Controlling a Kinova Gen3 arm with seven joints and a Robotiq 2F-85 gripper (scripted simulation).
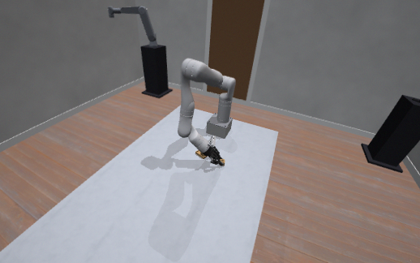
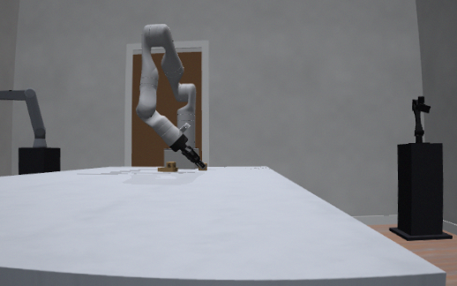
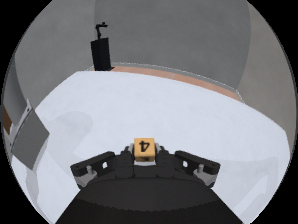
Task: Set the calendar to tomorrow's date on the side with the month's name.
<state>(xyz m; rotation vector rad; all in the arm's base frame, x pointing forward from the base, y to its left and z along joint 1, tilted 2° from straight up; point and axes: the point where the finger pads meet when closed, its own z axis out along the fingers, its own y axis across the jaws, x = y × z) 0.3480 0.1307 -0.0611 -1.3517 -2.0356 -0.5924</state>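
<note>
My gripper is now 10 mm to the right of the wooden digit cube and 10 mm above it. From my hand the other things lie so: wooden calendar tray (140 mm to the right, 20 mm below, 20 mm behind).
</note>
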